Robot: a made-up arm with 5 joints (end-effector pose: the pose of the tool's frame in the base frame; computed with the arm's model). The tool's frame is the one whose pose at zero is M.
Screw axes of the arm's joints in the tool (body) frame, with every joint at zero. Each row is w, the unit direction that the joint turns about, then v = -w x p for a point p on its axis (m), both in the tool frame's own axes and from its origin. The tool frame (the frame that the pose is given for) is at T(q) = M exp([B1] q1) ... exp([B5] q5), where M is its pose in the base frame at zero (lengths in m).
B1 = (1, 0, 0, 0, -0.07, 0.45)
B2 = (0, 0, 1, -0.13, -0.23, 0)
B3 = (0, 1, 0, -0.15, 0, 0.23)
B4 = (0, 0, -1, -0.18, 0.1, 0)
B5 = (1, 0, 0, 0, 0.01, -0.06)
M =
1 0 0 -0.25
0 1 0 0.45
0 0 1 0.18
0 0 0 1
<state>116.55 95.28 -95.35 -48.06 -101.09</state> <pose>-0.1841 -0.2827 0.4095 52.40 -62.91 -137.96</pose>
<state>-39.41 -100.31 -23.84 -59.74 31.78</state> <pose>0.1109 0.2240 -0.0220 -31.28 -26.84 -30.21</pose>
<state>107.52 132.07 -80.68 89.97 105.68</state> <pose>-0.4290 -0.0172 0.2737 -62.98 -28.18 -34.32</pose>
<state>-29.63 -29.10 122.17 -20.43 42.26</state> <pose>-0.0185 0.6329 0.2824 59.44 88.57 -70.64</pose>
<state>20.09 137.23 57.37 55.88 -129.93</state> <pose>-0.0957 -0.2067 0.4514 146.61 101.46 -17.01</pose>
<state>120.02 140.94 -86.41 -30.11 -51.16</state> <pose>-0.1642 -0.2131 0.3179 -76.68 116.38 51.15</pose>
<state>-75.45 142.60 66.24 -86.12 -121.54</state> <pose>-0.0701 0.2413 0.0673 -60.69 -23.05 -142.27</pose>
